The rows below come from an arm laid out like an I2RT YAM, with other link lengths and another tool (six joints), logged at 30 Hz.
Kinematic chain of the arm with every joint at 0, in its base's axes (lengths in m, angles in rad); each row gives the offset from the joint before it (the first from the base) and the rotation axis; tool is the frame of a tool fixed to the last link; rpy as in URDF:
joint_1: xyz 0 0 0.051 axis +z
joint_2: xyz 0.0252 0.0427 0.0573 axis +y
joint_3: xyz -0.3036 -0.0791 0 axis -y
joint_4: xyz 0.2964 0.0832 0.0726 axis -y
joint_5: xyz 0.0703 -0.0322 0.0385 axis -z
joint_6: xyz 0.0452 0 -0.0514 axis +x
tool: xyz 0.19 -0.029 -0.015 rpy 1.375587 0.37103 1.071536
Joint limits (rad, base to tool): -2.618..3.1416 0..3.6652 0..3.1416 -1.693..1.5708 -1.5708..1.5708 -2.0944..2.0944
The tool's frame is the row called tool.
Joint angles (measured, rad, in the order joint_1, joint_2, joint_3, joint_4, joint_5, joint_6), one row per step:
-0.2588, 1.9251, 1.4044, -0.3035, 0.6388, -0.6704
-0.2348, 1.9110, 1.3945, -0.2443, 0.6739, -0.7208
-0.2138, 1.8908, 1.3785, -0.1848, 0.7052, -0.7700
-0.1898, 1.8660, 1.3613, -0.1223, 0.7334, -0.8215
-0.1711, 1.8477, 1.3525, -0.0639, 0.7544, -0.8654
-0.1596, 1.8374, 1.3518, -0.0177, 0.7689, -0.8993
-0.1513, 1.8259, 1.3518, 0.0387, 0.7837, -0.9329
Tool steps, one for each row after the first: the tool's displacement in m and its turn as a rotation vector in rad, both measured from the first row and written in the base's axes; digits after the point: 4 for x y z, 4 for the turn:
0.0099, 0.0062, 0.0182, -0.0594, -0.0187, 0.0278
0.0166, 0.0125, 0.0368, -0.1146, -0.0392, 0.0506
0.0231, 0.0215, 0.0579, -0.1689, -0.0652, 0.0758
0.0294, 0.0286, 0.0778, -0.2142, -0.0957, 0.0940
0.0345, 0.0328, 0.0941, -0.2484, -0.1226, 0.1041
0.0388, 0.0353, 0.1136, -0.2847, -0.1608, 0.1073

